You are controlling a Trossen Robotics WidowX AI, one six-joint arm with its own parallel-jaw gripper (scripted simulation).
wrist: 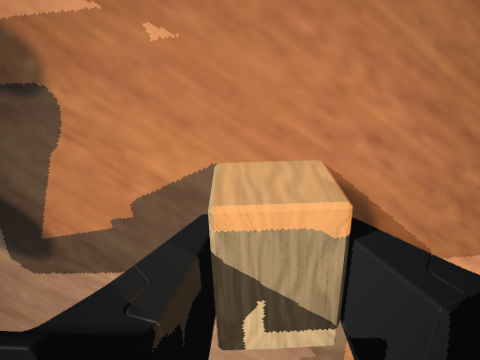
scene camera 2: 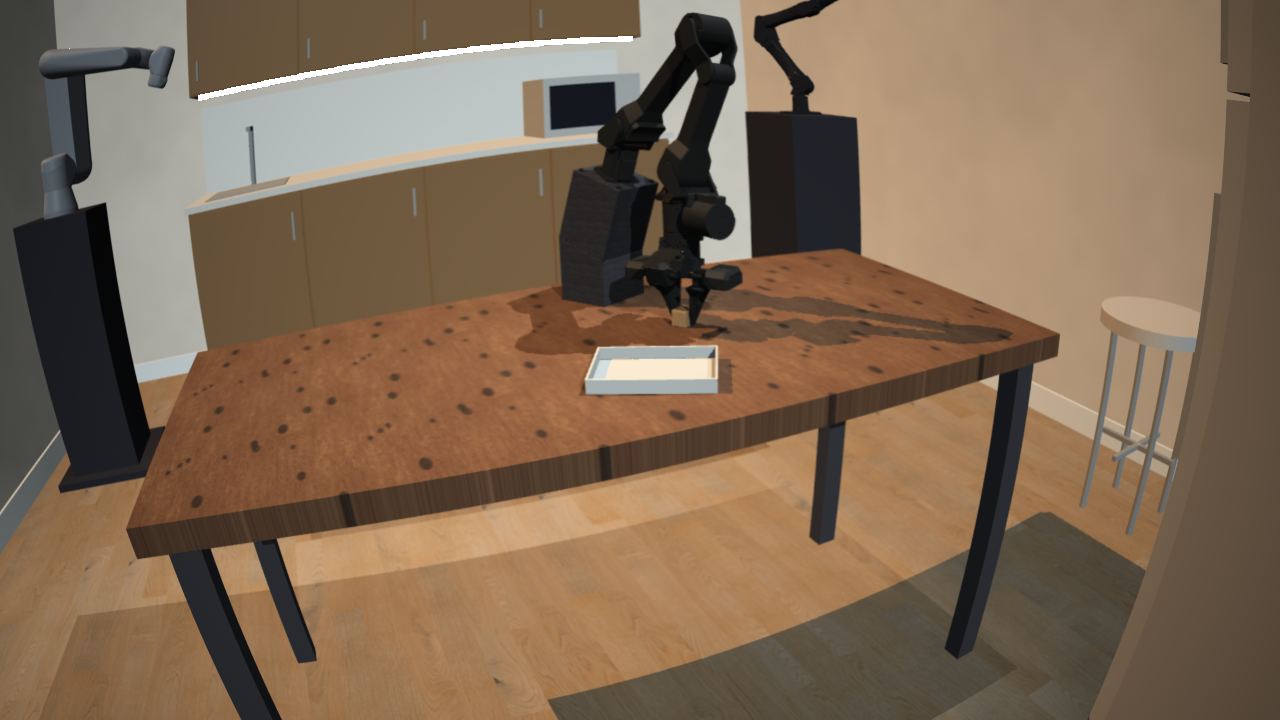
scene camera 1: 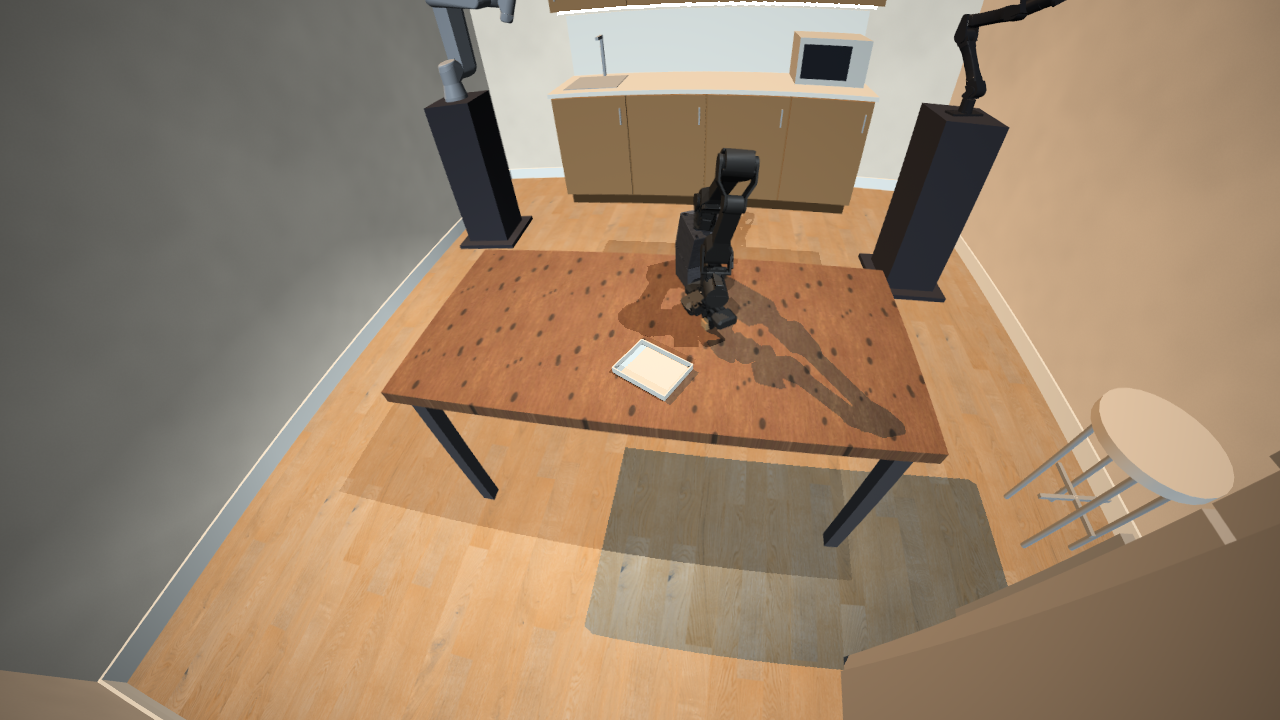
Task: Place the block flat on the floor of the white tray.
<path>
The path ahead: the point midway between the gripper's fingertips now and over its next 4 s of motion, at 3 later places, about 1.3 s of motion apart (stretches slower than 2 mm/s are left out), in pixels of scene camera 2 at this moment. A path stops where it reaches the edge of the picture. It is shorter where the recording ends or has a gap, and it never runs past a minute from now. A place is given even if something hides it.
My gripper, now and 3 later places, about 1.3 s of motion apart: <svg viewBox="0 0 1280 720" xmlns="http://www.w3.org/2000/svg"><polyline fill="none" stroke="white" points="684,323 682,291 659,326 652,340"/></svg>
</path>
